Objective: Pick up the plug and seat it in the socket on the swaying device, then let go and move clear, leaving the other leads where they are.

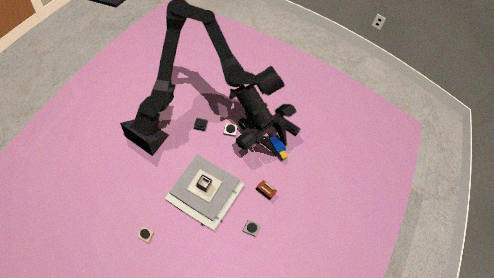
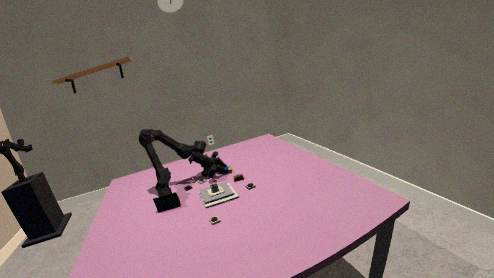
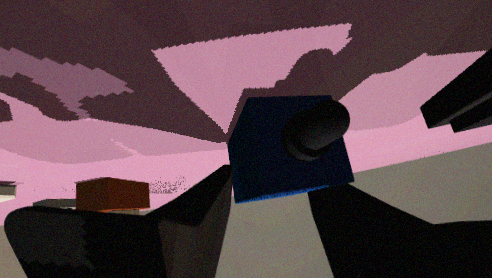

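The plug has a blue body, a yellow tip and a black stub at its back. It is low at the pink table top, right of the arm's base. My gripper reaches down to it and is shut on the blue body, one finger on each side. The socket is a dark square cup on a cream tile, on the grey plate of the device, to the front left of the plug.
An orange-brown block lies between the plug and the device. Small square pads with dark discs lie around: white, black, grey, tan. The arm's base stands at the left.
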